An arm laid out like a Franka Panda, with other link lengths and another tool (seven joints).
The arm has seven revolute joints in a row. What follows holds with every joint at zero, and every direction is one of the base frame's. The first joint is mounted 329.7 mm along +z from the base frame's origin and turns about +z. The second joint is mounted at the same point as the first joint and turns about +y. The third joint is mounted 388.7 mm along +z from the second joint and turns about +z. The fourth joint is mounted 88.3 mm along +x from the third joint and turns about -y. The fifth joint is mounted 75.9 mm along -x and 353.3 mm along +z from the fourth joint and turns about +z. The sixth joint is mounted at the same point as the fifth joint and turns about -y. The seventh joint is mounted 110 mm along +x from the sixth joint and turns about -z. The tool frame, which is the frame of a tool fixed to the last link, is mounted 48 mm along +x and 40 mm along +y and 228.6 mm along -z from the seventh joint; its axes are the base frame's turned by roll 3.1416, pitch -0.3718 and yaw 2.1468 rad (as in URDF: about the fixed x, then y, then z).
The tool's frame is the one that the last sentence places.
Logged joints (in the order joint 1, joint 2, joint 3, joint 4, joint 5, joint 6, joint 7), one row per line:
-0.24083 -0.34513 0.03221 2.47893 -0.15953 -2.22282 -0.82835
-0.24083 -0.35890 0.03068 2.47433 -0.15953 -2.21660 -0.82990
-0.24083 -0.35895 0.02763 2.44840 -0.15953 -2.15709 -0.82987
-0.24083 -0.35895 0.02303 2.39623 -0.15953 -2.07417 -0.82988
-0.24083 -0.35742 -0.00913 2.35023 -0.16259 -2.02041 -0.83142
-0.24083 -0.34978 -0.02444 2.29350 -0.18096 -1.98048 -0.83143
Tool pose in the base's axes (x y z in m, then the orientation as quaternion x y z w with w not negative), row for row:
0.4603 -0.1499 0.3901 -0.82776 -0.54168 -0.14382 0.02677
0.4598 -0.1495 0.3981 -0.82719 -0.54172 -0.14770 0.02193
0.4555 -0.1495 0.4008 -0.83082 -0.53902 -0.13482 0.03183
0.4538 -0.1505 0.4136 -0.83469 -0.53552 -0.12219 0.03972
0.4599 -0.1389 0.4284 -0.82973 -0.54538 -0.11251 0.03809
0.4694 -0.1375 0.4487 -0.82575 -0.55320 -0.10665 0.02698
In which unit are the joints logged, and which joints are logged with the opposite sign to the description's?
The joints are logged in radians. Opposite sign: joint 3, joint 4, joint 6, joint 7.
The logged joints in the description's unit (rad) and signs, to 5 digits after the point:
-0.24083 -0.34513 -0.03221 -2.47893 -0.15953 2.22282 0.82835
-0.24083 -0.35890 -0.03068 -2.47433 -0.15953 2.21660 0.82990
-0.24083 -0.35895 -0.02763 -2.44840 -0.15953 2.15709 0.82987
-0.24083 -0.35895 -0.02303 -2.39623 -0.15953 2.07417 0.82988
-0.24083 -0.35742 0.00913 -2.35023 -0.16259 2.02041 0.83142
-0.24083 -0.34978 0.02444 -2.29350 -0.18096 1.98048 0.83143

